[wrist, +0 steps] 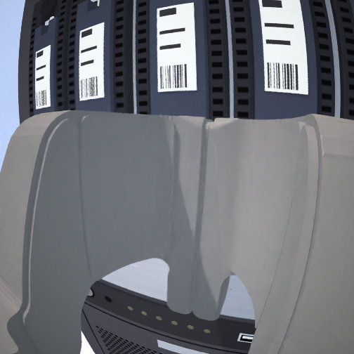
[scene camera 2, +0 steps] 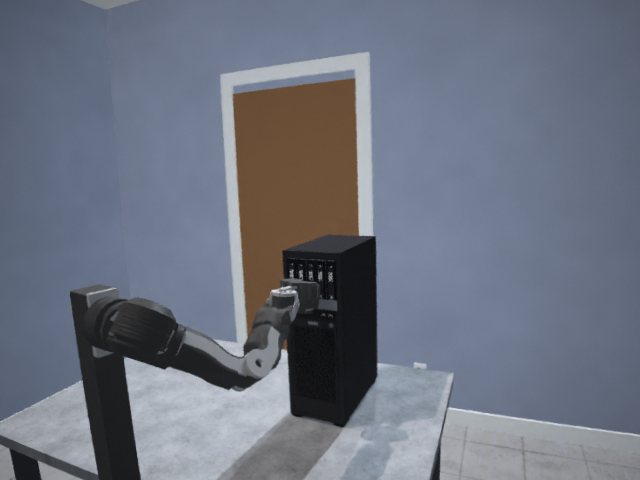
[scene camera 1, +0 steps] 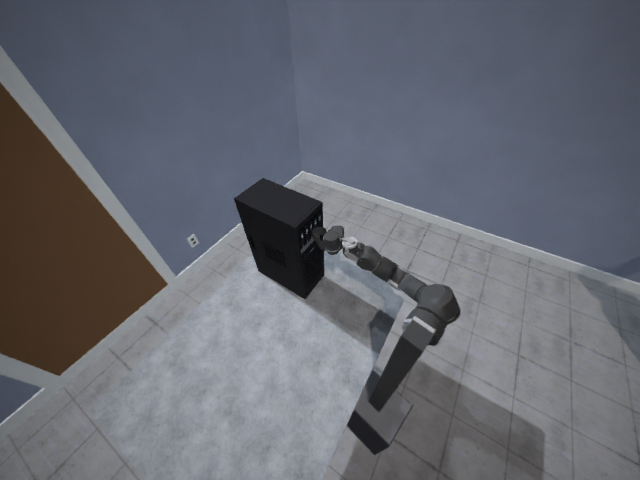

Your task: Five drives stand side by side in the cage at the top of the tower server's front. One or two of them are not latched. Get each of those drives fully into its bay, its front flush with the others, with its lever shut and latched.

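The black tower server has five upright drives side by side at its top front. In the wrist view, labels show on the first drive, second drive, third drive and fourth drive from the left. These faces look parallel, with no lever visibly swung out. The tops of the third and fourth are outside the wrist view, so their latches cannot be judged. My gripper is shut and empty, close before the cage's lower middle, hiding the lower drive fronts. Contact cannot be judged.
The server stands on a pale table. The arm reaches in from its post before the server. A wall and a brown door are behind. The server's lower mesh front lies below the gripper.
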